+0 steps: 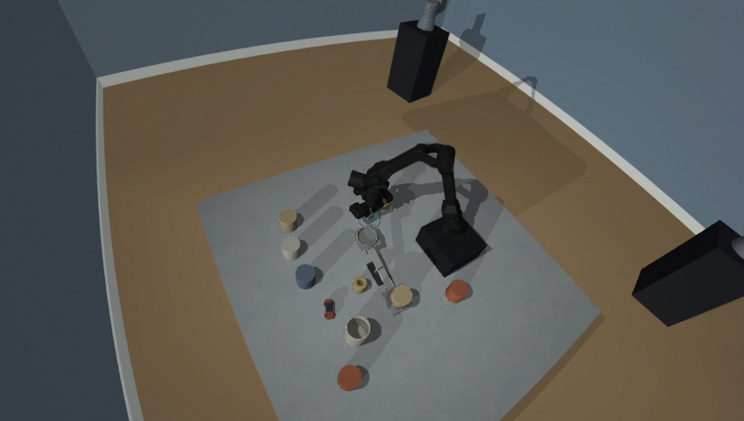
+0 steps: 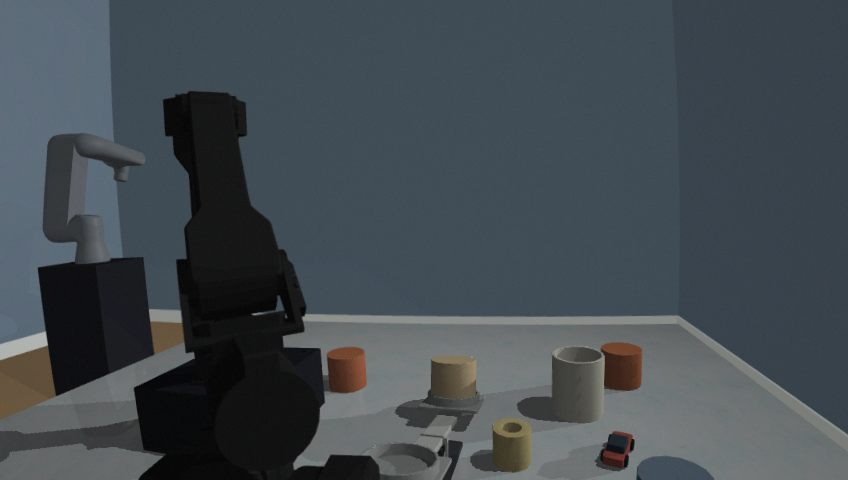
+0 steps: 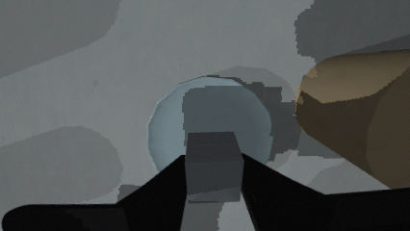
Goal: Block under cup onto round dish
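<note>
The pale blue round dish is 30 mm below my gripper tip. From my gripper tip the other things lie so: grey block right at my gripper tip; then balance beam 210 mm to the left, 130 mm ahead; then small grey balance 210 mm to the left, 130 mm ahead, 10 mm below.
</note>
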